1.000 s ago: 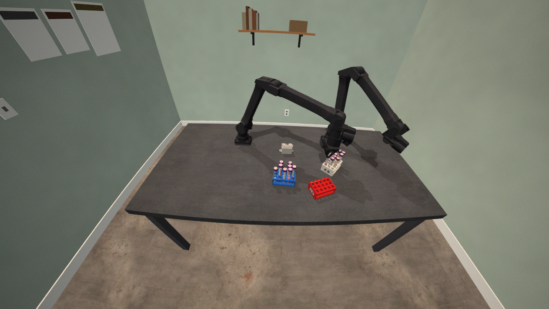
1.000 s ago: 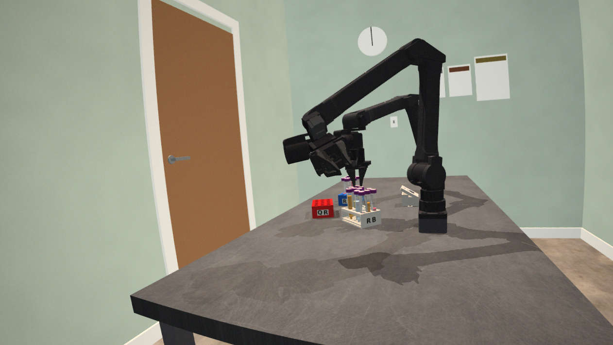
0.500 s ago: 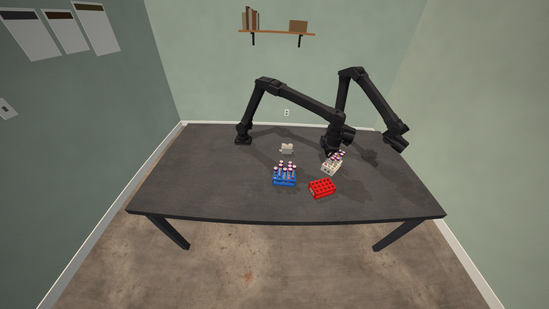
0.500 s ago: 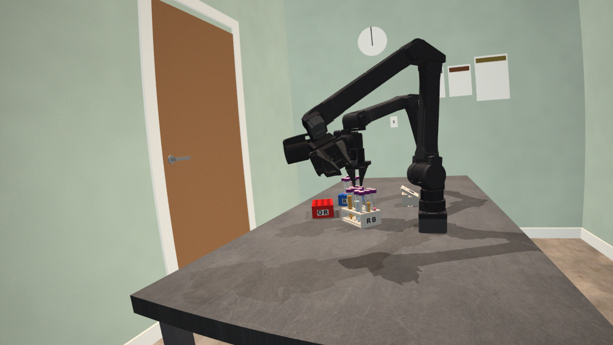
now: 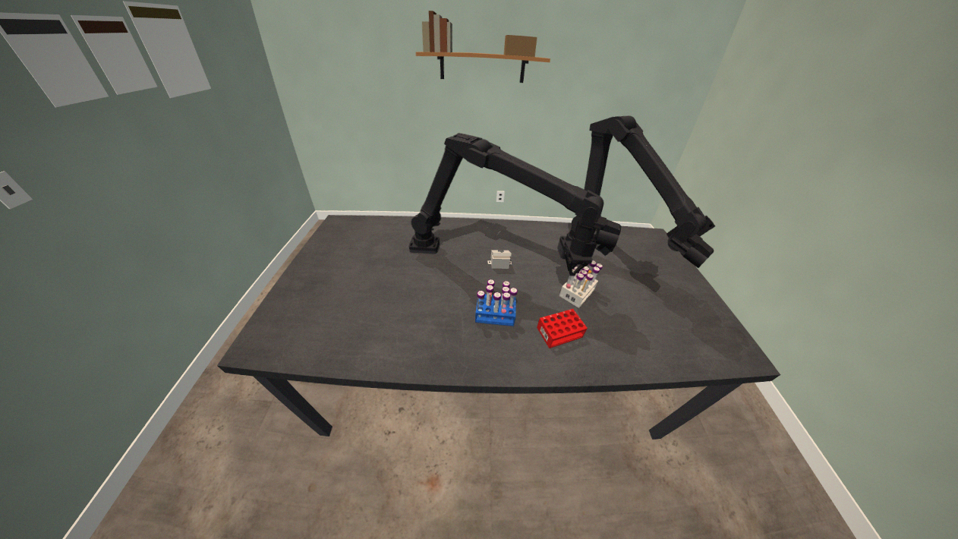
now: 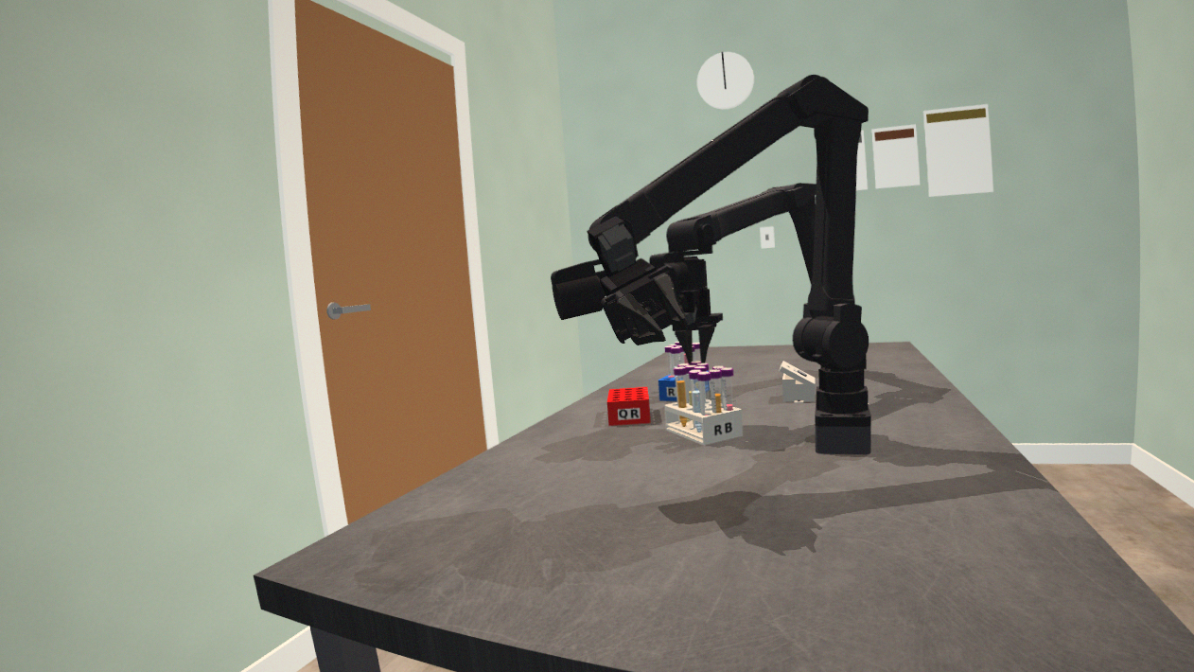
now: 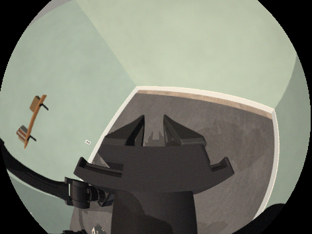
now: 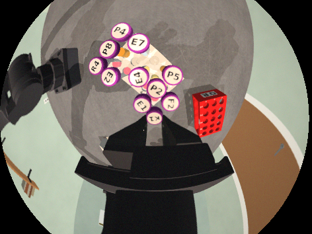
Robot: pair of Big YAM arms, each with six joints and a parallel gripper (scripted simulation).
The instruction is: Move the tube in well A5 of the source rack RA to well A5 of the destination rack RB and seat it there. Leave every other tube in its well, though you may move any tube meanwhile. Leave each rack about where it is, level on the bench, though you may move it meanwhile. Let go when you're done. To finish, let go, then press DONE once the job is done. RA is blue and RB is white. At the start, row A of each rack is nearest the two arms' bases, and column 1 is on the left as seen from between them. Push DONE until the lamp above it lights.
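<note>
The tube lies 6 cm below my right hand and 1 cm to the left of it. Also, from my right hand: red rack (16 cm ahead, 10 cm below, 5 cm to the right); then white rack (10 cm below, 6 cm to the left, 2 cm behind); then rack RA (26 cm to the right, 10 cm below, 9 cm ahead).
</note>
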